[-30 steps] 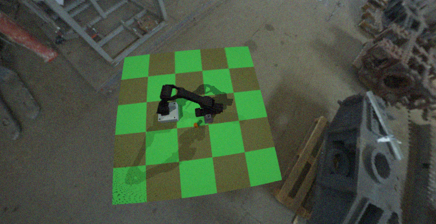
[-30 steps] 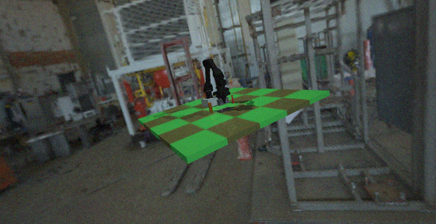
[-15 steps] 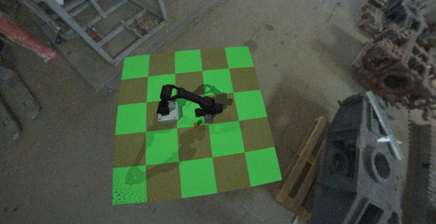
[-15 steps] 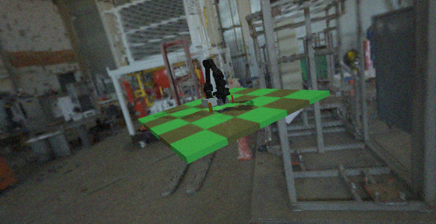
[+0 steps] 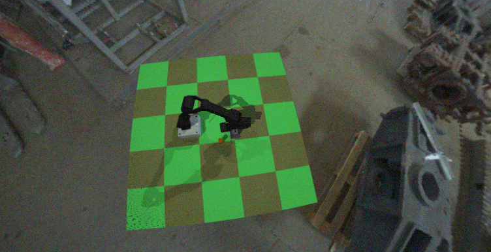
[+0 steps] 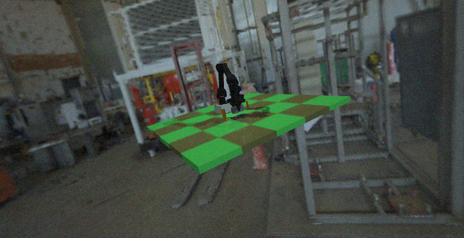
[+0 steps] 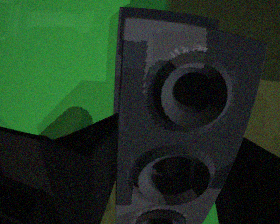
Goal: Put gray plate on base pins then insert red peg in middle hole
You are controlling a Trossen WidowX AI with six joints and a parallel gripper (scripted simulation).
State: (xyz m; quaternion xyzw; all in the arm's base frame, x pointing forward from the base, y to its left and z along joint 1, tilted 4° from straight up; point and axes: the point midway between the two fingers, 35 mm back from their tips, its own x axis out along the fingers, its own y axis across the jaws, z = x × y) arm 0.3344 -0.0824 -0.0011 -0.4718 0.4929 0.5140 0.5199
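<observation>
Right now the red peg is 9 cm behind my gripper tip, 18 cm to the left of it and 1 cm below it. The rest, counted from my gripper tip: gray plate: 3 cm above; orange peg: 11 cm behind, 7 cm to the right, 1 cm below.
</observation>
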